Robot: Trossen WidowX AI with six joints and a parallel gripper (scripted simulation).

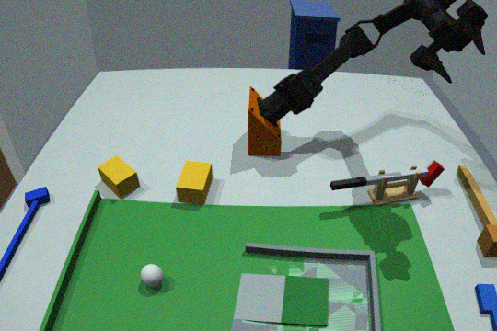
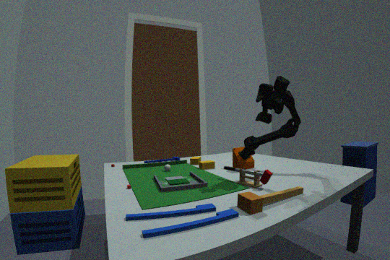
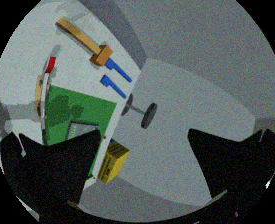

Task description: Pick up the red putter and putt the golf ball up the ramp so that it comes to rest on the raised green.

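Right now the red putter is 3 cm behind my gripper tip, 9 cm to the right of it and 29 cm below it. Also, from my gripper tip: wooden rack 2 cm behind, 7 cm to the right, 31 cm below; white golf ball 15 cm ahead, 60 cm to the right, 32 cm below; green mat 20 cm ahead, 43 cm to the right, 34 cm below.
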